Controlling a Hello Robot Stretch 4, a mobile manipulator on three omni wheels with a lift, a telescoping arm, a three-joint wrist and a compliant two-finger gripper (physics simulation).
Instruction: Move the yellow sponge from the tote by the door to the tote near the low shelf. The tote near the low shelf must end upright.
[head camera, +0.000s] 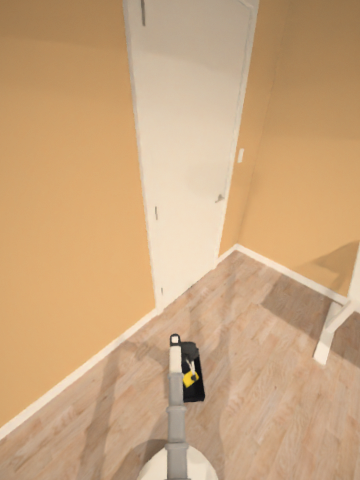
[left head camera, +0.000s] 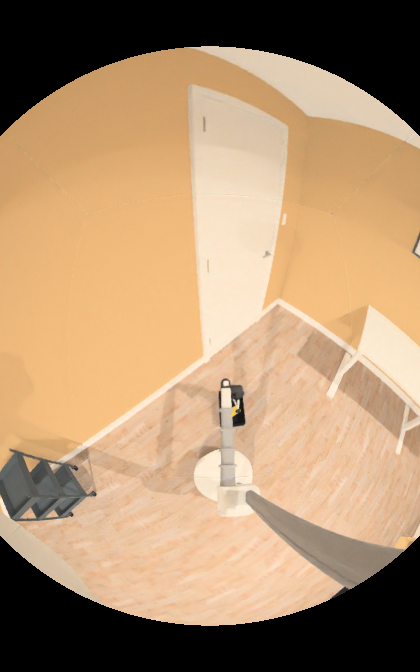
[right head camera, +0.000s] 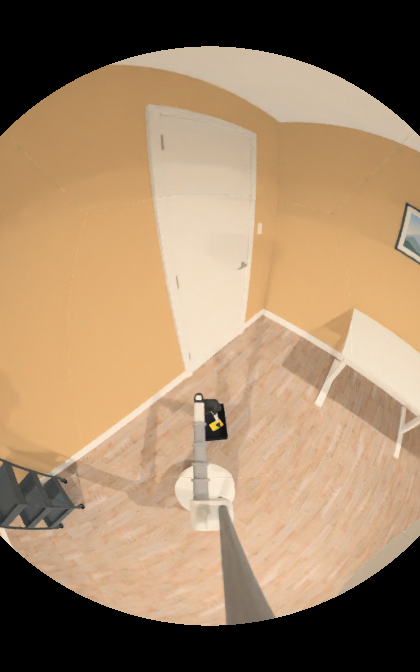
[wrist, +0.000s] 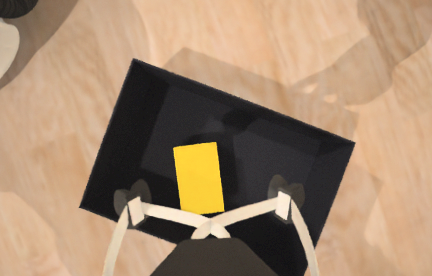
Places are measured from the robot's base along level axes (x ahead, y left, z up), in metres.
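Where they show: gripper, fingertip midpoint: (head camera: 188, 368) (right head camera: 213, 418) (wrist: 209, 192).
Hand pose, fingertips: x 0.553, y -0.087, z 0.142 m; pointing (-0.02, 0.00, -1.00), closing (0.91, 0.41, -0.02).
After its pixels a point has its place.
The yellow sponge (head camera: 188, 381) {x 0.514, y -0.088, z 0.021 m} (left head camera: 233, 413) (right head camera: 215, 426) {x 0.518, y -0.098, z 0.020 m} (wrist: 198, 175) {x 0.537, y -0.097, z 0.021 m} lies in the black tote (head camera: 195, 398) {x 0.410, y -0.123, z 0.056 m} (left head camera: 240, 422) (right head camera: 220, 437) {x 0.415, y -0.133, z 0.035 m} (wrist: 117, 140) {x 0.412, y -0.094, z 0.028 m} on the floor by the door. The tote is upright. My gripper (wrist: 209, 192) {x 0.552, y -0.087, z 0.142 m} is open, with its fingers spread wide over the tote. In the wrist view the sponge lies ahead of and between the fingertips, nearer the left one, and its near edge meets the finger linkage in the picture. Nothing is held. The tote near the low shelf does not show in these views.
The white door (head camera: 185, 150) {x 1.280, y -0.076, z 1.320 m} (left head camera: 235, 225) (right head camera: 207, 240) {x 1.302, y -0.100, z 1.194 m} stands behind the tote. A white table (left head camera: 390, 350) (right head camera: 380, 357) {x 0.588, y -1.395, z 0.693 m} stands at the right, its leg (head camera: 325, 345) on the floor. A dark grey tiered unit (left head camera: 15, 482) (right head camera: 7, 495) stands by the wall at the far left.
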